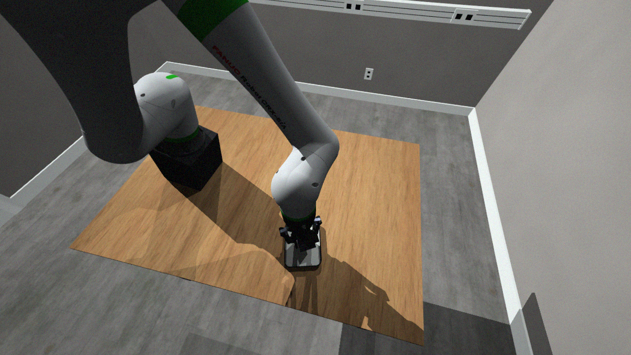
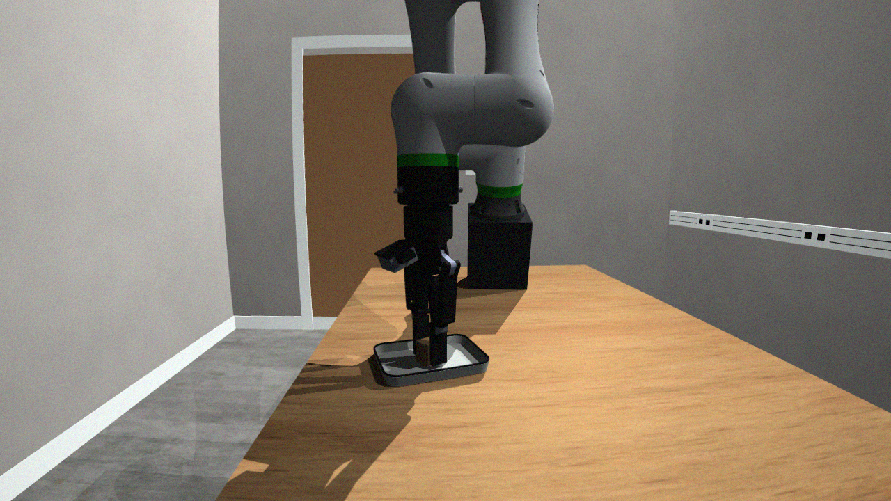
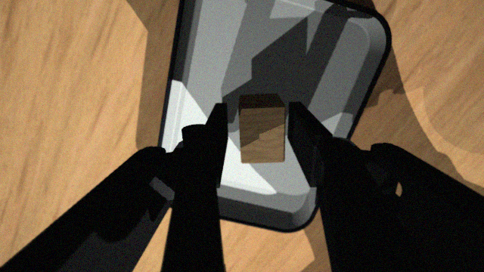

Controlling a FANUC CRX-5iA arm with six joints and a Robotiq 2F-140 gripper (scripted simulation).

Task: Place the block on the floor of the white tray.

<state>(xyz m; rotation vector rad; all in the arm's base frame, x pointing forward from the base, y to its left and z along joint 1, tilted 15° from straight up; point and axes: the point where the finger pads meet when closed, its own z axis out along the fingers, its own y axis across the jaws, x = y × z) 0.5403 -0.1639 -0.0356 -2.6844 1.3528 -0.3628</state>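
Now: the wooden block 2 cm below my hand. Also, from my hand: white tray 3 cm below.
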